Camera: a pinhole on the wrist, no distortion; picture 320 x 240 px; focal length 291.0 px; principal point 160.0 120.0 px. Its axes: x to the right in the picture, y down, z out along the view. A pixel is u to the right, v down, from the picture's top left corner.
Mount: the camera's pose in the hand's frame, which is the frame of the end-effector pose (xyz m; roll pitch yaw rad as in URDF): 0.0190 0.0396 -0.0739 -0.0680 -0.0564 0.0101
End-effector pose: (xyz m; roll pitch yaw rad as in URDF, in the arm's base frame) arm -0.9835 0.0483 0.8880 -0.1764 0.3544 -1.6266
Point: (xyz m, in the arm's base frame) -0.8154 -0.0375 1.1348
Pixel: 150 169
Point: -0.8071 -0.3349 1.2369
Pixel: 288 139
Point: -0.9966 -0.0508 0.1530
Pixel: behind the camera
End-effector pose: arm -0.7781 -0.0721 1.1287 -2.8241 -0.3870 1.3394
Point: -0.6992 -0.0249 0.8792
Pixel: 126 199
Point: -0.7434 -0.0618 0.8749
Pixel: 82 164
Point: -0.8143 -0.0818 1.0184
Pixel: 48 33
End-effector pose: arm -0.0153 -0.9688 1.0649 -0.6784 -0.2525 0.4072
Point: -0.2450 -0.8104 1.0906
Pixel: 18 210
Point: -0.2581 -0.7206 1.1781
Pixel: 96 192
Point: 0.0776 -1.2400 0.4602
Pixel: behind the camera
